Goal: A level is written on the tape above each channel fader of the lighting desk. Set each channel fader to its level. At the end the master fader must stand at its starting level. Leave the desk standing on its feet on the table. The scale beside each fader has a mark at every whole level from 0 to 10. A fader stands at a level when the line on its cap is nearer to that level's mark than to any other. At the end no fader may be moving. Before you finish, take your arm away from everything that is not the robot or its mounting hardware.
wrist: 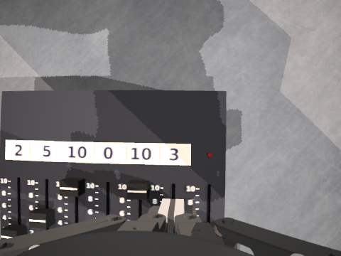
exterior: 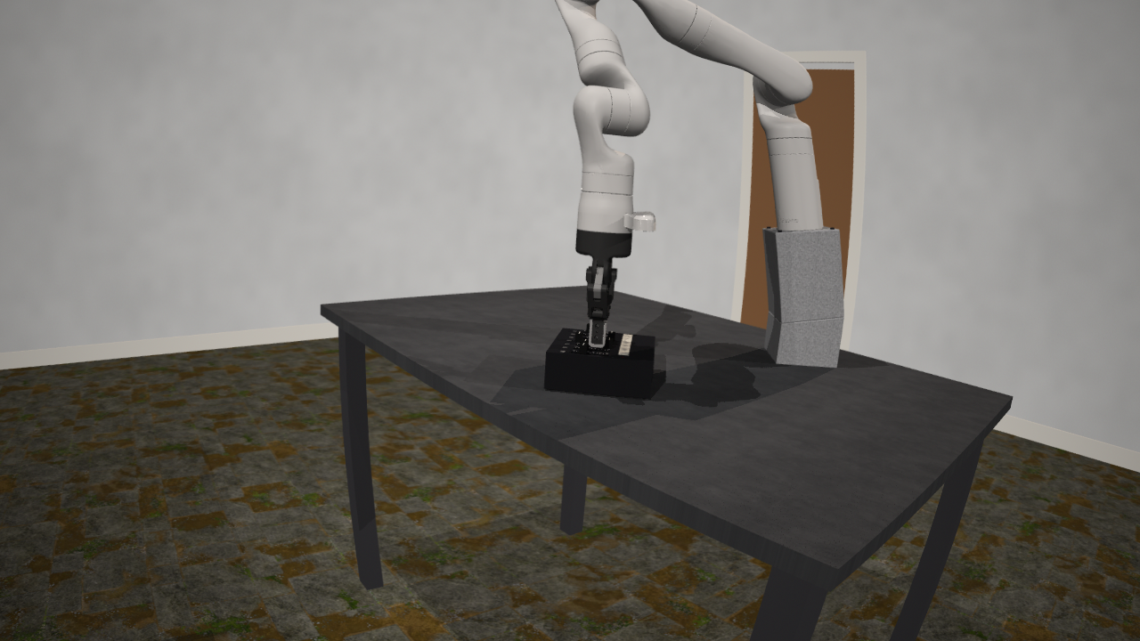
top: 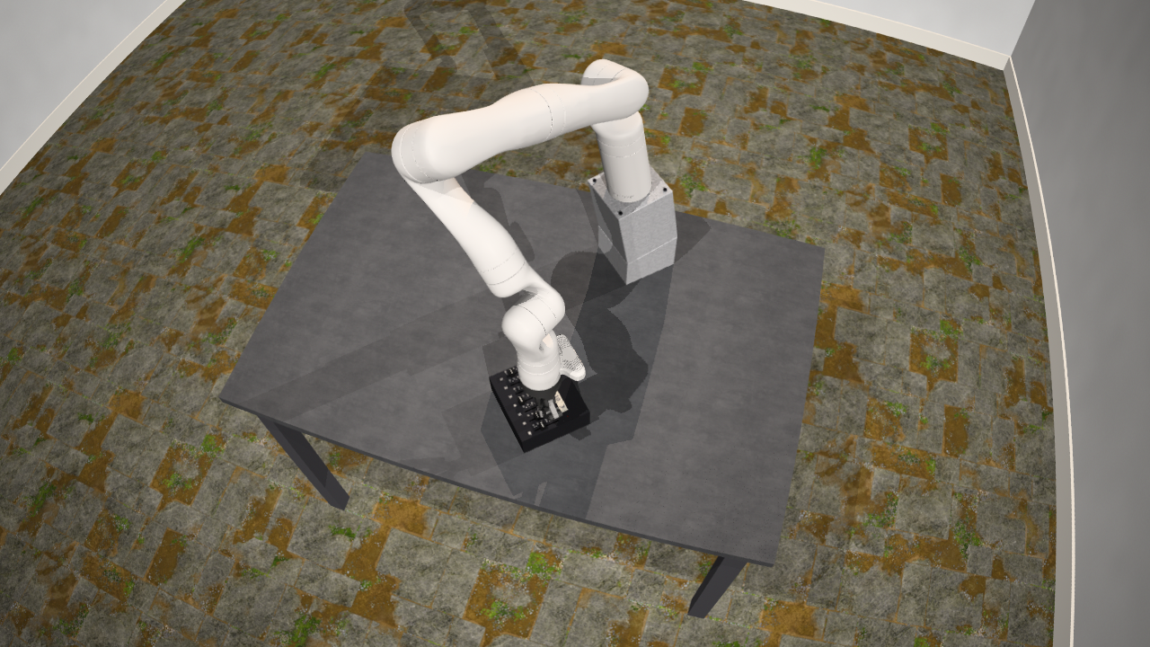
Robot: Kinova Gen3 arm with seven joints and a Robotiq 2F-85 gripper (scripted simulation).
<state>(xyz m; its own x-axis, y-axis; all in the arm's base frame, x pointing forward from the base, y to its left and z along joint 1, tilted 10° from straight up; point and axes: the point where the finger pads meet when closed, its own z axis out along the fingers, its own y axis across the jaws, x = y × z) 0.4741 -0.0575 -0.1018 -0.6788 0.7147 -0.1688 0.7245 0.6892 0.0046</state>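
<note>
Now: the master fader 30 mm ahead of my hand and 10 mm below it.
</note>
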